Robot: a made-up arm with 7 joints.
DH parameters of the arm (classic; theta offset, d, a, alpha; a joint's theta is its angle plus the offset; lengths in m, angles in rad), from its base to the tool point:
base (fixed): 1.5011 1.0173 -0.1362 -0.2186
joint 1: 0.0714 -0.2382 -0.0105 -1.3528
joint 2: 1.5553 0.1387 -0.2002 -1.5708
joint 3: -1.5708 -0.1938 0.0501 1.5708
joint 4: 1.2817 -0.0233 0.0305 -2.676
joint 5: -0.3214 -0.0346 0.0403 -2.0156
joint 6: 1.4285 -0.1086 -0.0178 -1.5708
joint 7: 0 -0.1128 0.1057 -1.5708
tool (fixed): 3.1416 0.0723 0 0
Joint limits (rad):
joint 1: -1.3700..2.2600
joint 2: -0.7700..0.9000
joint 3: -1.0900..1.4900
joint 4: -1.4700..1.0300
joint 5: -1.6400..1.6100
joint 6: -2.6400..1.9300
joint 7: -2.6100..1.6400
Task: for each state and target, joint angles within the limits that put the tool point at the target. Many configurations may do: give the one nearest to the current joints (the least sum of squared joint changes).
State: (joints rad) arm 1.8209 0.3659 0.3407 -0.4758 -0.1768 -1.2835 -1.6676
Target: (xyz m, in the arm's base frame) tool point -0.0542 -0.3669 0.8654
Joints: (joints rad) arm 1.6650 0.3903 0.3268 -0.5002 -0.1590 -1.3270 -1.7289
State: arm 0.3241 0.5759 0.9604 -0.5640 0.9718 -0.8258 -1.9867
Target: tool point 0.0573 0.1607 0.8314
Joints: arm -0.3493 0.1118 1.1627 -1.1229 1.4642 -0.6475 -1.9311
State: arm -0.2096 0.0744 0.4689 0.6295 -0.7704 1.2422 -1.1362
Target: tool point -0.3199 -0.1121 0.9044
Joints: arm 0.5593 0.0664 0.7863 0.9128 -1.0915 1.6422 -1.1446
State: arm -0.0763 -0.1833 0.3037 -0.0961 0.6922 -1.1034 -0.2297
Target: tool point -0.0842 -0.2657 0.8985
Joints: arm 0.1328 -0.3093 0.3087 -0.0294 0.5560 -0.9249 -0.1726
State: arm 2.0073 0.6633 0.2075 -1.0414 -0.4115 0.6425 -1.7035
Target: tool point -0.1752 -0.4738 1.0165
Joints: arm 1.9640 0.5110 0.0214 -1.2173 -0.2480 0.6506 -1.6970
